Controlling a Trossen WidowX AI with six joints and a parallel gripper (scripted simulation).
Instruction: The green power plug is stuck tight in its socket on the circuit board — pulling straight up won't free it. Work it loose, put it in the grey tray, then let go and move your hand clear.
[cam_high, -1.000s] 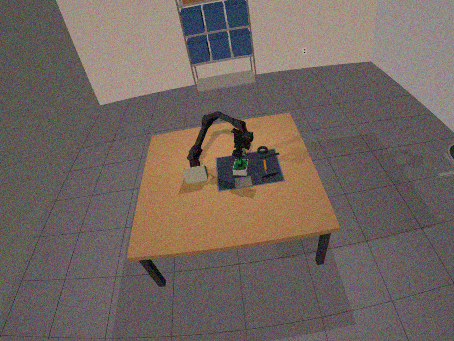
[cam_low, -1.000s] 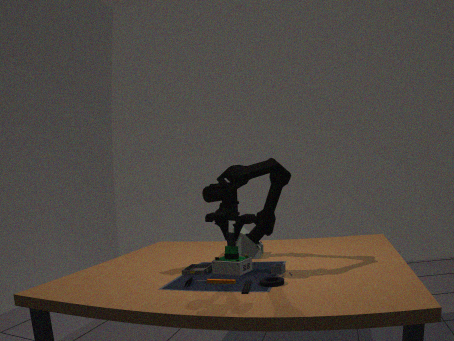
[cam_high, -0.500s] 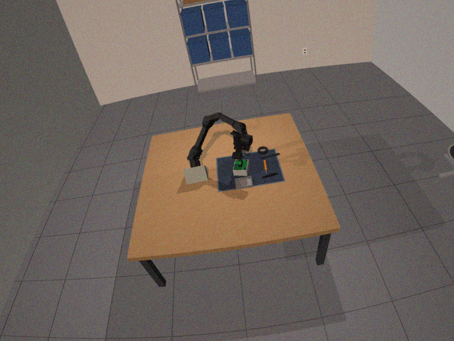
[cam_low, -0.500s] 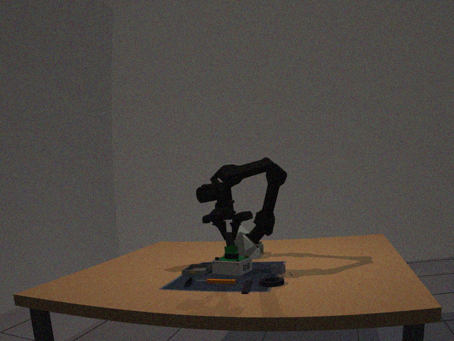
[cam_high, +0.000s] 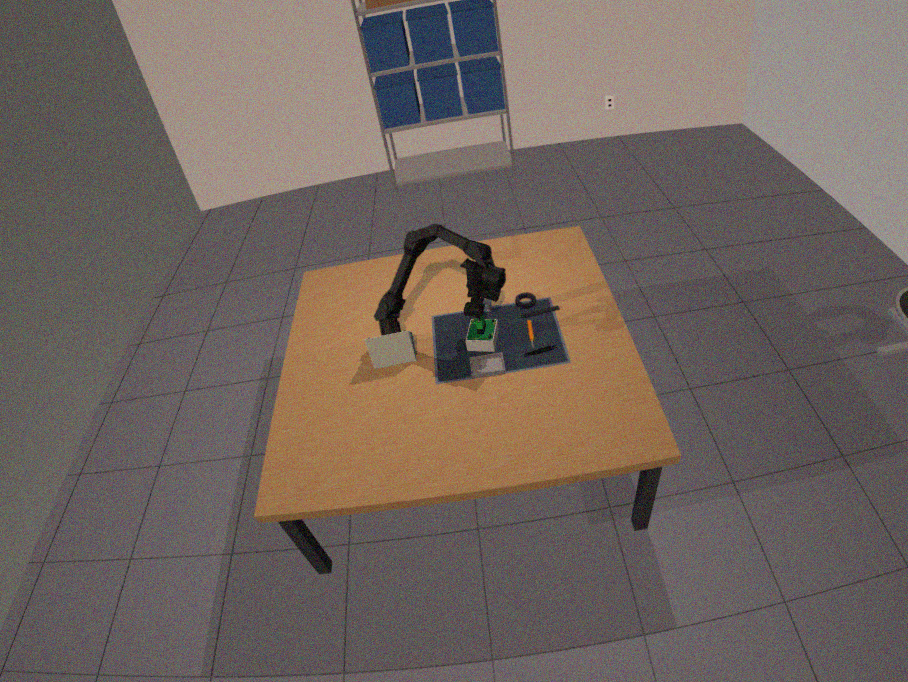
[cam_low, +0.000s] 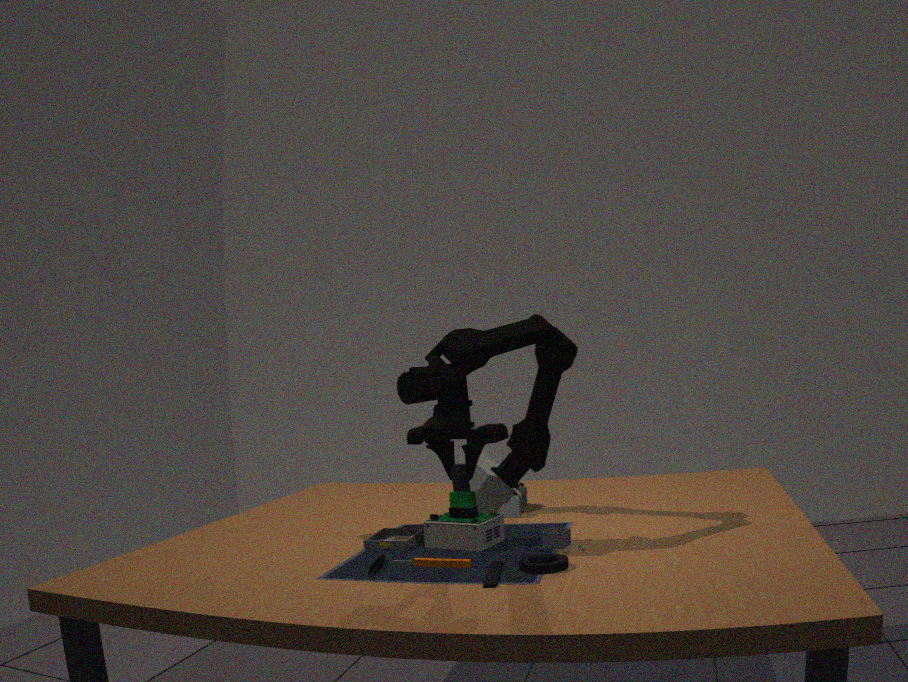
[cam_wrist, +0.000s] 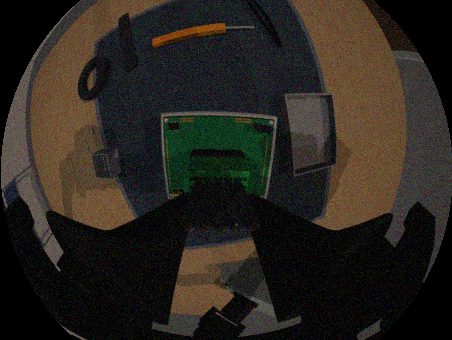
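The green power plug lies 30 mm below my gripper tip. Round my gripper tip: dark blue mat: 130 mm below, 50 mm ahead, 10 mm to the left; then grey tray: 140 mm to the right, 120 mm below, 20 mm ahead; then orange screwdriver: 180 mm ahead, 120 mm below, 20 mm to the left.
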